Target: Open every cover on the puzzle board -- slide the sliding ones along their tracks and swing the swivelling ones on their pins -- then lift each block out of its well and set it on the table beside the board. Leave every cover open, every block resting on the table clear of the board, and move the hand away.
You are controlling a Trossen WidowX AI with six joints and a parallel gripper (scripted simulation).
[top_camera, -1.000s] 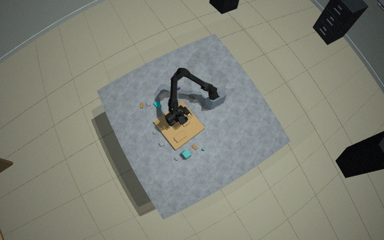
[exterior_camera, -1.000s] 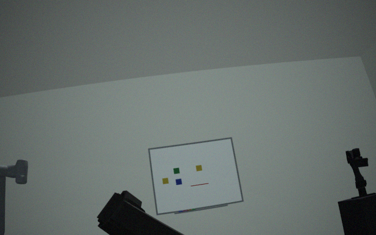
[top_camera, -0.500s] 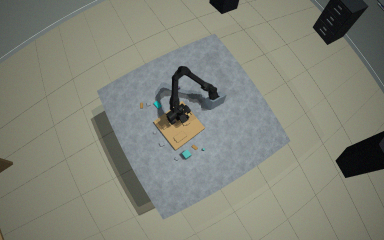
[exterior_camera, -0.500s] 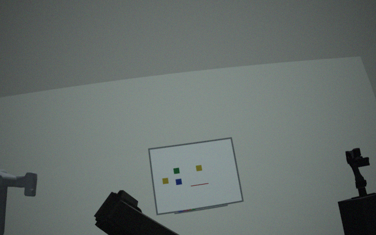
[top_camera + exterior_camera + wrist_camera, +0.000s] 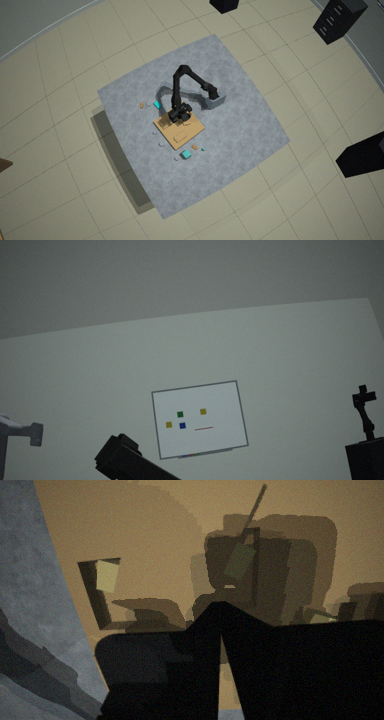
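Now: gripper tip 5 cm short of the tan puzzle board and 4 cm to the right of it. From my gripper tip the other things lie so: tiny teal cube 32 cm to the left, 1 cm below, 1 cm behind; then purple block 23 cm to the right, 11 cm behind, 1 cm below; then orange block 26 cm to the left, 4 cm ahead, 2 cm below.
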